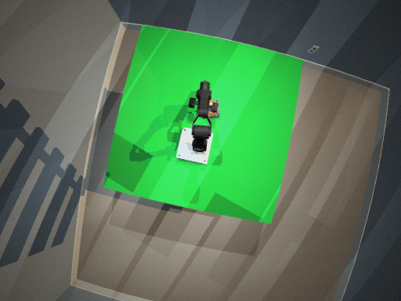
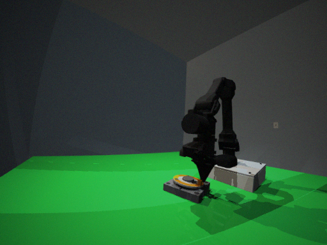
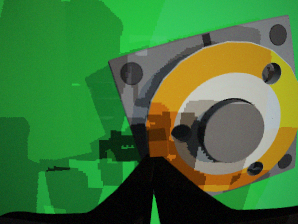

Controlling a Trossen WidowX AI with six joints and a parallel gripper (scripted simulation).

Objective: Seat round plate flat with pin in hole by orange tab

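Right now my gripper tip is 5 cm to the left of the dark square base, 2 cm above it and 1 cm short of it.
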